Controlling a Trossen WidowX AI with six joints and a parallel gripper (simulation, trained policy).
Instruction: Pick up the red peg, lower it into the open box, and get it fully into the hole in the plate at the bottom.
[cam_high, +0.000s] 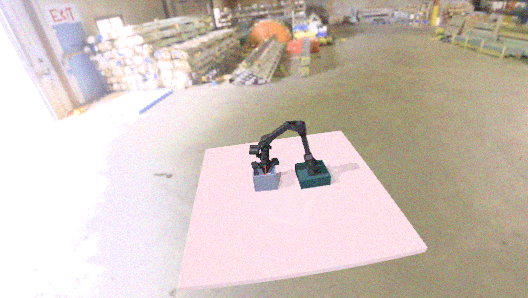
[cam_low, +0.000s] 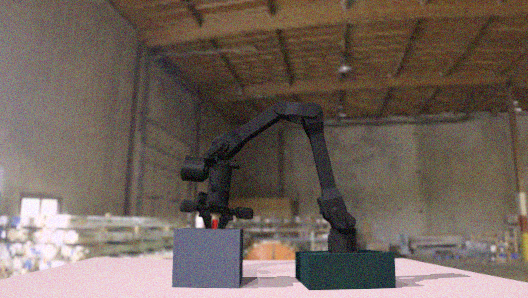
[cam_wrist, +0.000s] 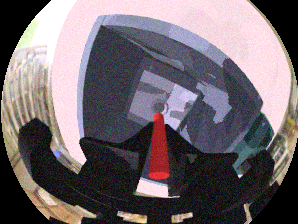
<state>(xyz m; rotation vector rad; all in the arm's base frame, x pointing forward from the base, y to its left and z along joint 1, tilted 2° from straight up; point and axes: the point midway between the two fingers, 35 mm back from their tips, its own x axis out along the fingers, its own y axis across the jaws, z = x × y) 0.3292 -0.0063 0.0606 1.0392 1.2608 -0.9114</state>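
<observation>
Now: the red peg 2 cm above my gripper tip. Also, from my gripper tip: plate 5 cm below, 1 cm to the right, 1 cm ahead.
</observation>
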